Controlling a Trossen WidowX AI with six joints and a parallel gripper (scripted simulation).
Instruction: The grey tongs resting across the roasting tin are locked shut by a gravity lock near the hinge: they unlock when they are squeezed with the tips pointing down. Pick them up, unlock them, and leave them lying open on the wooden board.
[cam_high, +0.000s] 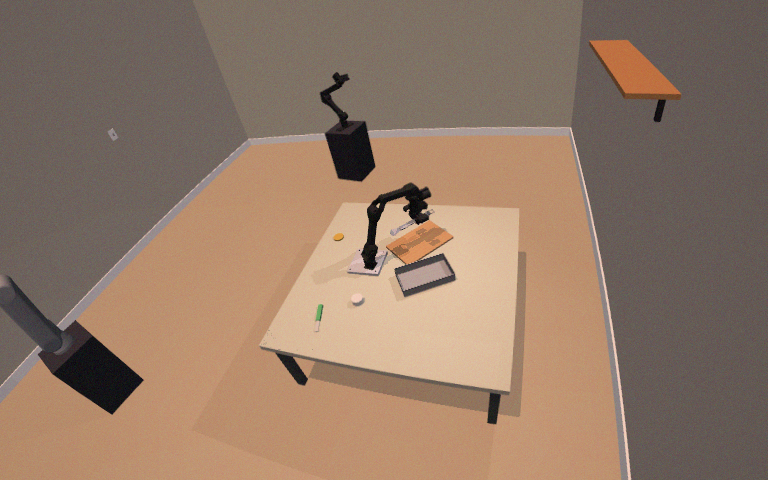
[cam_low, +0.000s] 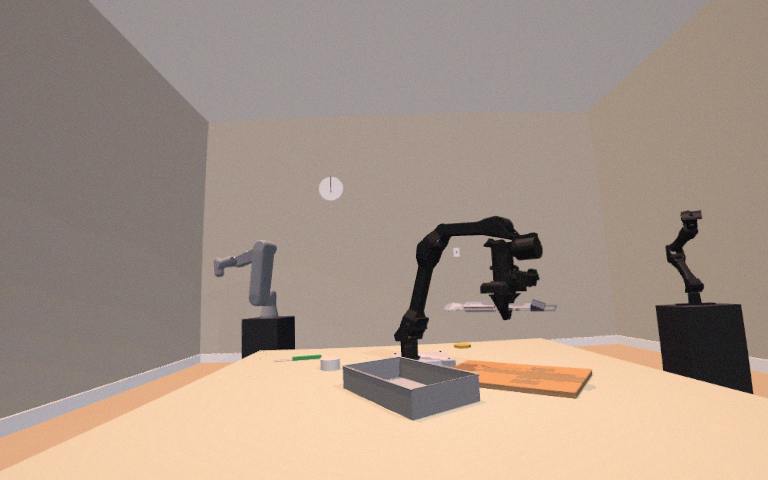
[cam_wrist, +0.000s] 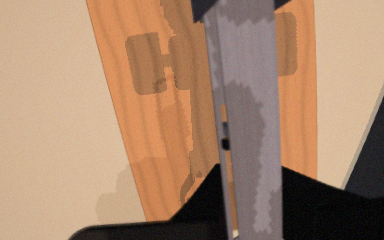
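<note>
Now: the wooden board 15 cm below my gripper tip. Round my gripper tip: white puck 14 cm behind, 55 cm to the right, 14 cm below; then orange disc 56 cm behind, 11 cm to the right, 15 cm below; then grey roasting tin 15 cm ahead, 26 cm to the right, 13 cm below.
</note>
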